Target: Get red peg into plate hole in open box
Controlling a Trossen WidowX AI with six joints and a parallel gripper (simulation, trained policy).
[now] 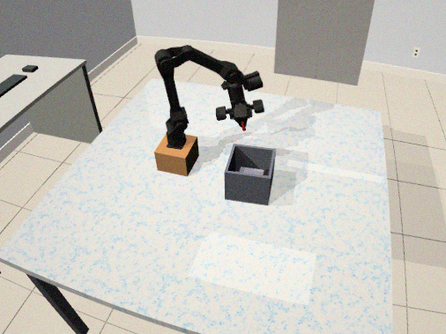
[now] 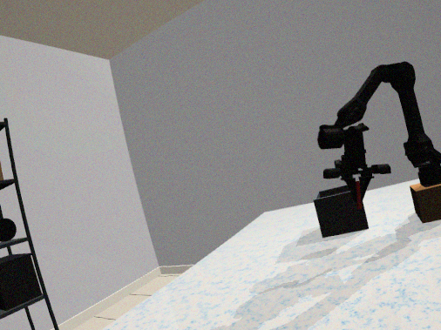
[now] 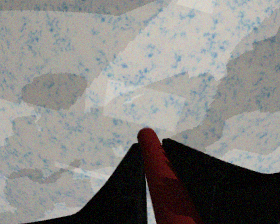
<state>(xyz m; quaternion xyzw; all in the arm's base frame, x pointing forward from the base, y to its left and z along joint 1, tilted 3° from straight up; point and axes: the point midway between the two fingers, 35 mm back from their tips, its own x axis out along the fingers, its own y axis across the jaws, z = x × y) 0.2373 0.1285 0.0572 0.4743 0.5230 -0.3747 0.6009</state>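
Now: gripper tip 70 mm short of the plate, 210 mm to the left of it and 80 mm above it. Round my gripper tip: red peg: 20 mm above.
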